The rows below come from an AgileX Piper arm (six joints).
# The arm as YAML. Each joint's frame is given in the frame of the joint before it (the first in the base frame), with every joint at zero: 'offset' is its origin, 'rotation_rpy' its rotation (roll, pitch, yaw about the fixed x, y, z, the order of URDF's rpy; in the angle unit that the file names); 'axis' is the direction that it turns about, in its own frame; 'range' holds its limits. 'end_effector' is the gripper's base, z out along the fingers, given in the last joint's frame.
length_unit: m
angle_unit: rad
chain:
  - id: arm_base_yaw
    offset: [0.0, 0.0, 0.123]
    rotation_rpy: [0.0, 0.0, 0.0]
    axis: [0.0, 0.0, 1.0]
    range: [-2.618, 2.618]
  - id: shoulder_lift
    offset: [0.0, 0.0, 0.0]
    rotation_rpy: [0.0, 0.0, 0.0]
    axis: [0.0, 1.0, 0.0]
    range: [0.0, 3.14]
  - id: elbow
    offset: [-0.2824, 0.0, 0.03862]
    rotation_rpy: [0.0, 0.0, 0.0]
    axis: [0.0, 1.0, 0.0]
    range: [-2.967, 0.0]
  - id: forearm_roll
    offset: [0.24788, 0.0, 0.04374]
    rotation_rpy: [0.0, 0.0, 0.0]
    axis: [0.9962, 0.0, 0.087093]
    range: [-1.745, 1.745]
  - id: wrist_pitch
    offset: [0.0, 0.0, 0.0]
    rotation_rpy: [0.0, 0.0, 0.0]
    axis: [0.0, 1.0, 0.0]
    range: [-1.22, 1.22]
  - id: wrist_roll
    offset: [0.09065, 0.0, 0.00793]
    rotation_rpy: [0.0, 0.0, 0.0]
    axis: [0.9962, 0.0, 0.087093]
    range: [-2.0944, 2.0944]
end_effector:
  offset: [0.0, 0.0, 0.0]
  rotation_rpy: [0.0, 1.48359, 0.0]
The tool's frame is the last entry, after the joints.
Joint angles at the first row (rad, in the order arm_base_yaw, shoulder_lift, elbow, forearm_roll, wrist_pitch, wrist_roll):
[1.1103, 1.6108, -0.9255, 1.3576, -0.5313, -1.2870]
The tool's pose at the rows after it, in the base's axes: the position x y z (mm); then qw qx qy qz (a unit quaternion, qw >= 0):
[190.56 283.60 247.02 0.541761 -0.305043 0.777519 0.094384]
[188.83 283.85 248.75 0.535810 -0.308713 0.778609 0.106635]
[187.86 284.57 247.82 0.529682 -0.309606 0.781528 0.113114]
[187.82 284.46 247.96 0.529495 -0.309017 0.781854 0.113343]
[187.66 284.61 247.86 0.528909 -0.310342 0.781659 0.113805]
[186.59 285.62 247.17 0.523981 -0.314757 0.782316 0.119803]
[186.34 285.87 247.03 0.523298 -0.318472 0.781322 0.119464]
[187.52 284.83 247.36 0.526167 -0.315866 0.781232 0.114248]
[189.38 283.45 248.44 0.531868 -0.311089 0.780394 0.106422]
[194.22 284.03 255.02 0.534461 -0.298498 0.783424 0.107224]
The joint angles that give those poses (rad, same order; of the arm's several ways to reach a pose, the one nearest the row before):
[1.1103, 1.6020, -0.9256, 1.3641, -0.5256, -1.2895]
[1.1086, 1.5929, -0.9255, 1.3709, -0.4959, -1.2911]
[1.1086, 1.5929, -0.9255, 1.3807, -0.4798, -1.2911]
[1.1086, 1.5923, -0.9256, 1.3828, -0.4798, -1.2918]
[1.1086, 1.5923, -0.9255, 1.3827, -0.4771, -1.2933]
[1.1086, 1.5923, -0.9255, 1.3845, -0.4593, -1.2940]
[1.1086, 1.5923, -0.9256, 1.3846, -0.4551, -1.3006]
[1.1068, 1.5923, -0.9256, 1.3865, -0.4663, -1.3053]
[1.1046, 1.5923, -0.9269, 1.3865, -0.4858, -1.3094]
[1.0939, 1.5923, -0.9540, 1.4276, -0.4874, -1.3407]

